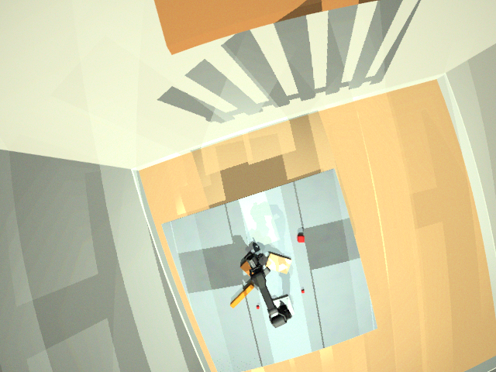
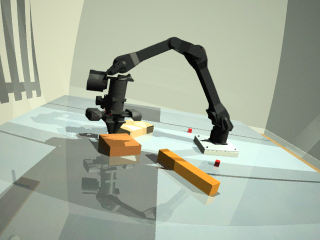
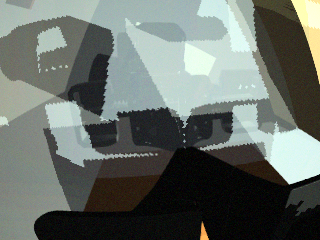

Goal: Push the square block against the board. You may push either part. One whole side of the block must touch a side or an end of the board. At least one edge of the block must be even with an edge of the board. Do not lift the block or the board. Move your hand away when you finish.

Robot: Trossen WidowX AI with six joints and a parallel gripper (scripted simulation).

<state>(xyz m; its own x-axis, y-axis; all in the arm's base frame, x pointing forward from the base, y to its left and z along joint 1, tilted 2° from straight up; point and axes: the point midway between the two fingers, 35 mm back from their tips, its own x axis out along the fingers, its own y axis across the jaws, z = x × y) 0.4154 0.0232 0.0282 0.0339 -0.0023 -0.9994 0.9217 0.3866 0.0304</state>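
The orange square block is 6 cm to the left of my gripper tip, 3 cm behind it and 1 cm above it. Also, from my gripper tip: flat pale block 12 cm to the right, 8 cm behind, 1 cm above; then red cube 34 cm to the right, 1 cm ahead, 1 cm above; then long orange board 21 cm to the left, 20 cm behind, 1 cm above.
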